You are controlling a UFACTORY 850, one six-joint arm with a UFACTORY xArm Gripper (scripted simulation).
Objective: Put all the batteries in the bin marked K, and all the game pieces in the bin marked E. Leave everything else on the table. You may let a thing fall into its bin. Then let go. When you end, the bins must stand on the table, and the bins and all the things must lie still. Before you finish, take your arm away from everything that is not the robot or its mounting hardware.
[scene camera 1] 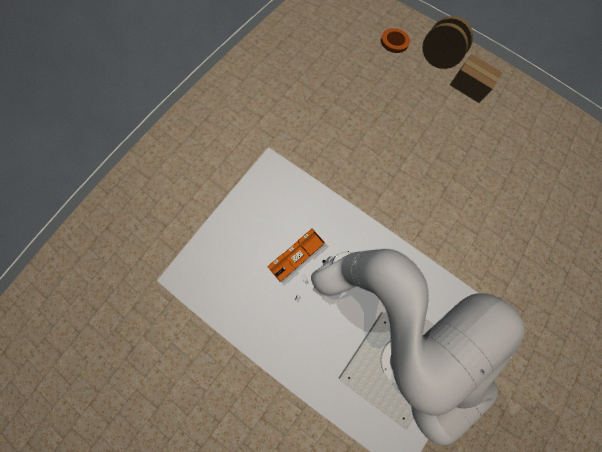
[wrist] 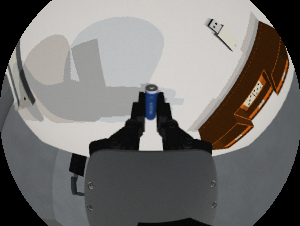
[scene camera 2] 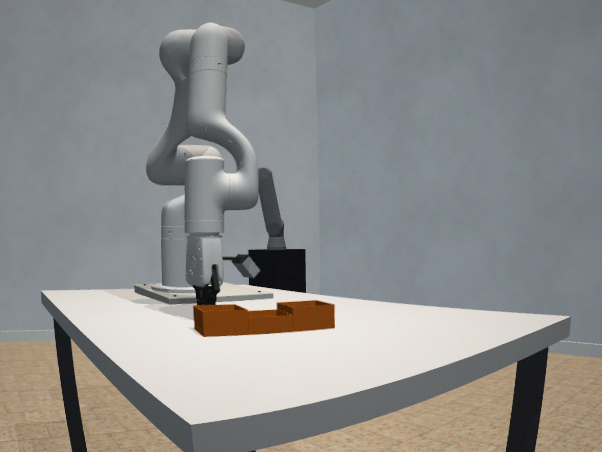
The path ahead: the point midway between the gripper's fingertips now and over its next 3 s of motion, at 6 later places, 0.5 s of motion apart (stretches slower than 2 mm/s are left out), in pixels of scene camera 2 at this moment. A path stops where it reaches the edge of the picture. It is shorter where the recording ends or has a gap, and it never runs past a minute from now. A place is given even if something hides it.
My gripper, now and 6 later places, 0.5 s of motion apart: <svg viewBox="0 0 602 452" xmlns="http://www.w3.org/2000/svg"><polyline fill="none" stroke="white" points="207,319 206,308 205,293 219,288 254,290 290,291 304,292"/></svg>
